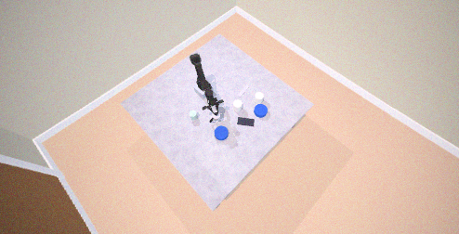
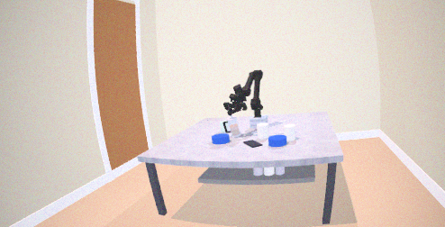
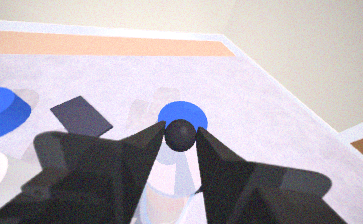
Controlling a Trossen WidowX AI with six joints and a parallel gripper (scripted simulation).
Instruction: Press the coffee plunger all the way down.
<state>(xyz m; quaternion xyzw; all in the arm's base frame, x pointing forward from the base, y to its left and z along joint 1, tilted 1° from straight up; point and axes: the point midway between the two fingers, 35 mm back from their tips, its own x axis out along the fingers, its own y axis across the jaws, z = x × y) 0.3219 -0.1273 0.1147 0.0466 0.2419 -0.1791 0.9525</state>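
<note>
Right now my gripper tip is 30 mm past the coffee press and 90 mm above it. The rest, counted from my gripper tip: flat black slab 180 mm ahead, 190 mm to the left, 180 mm below.
</note>
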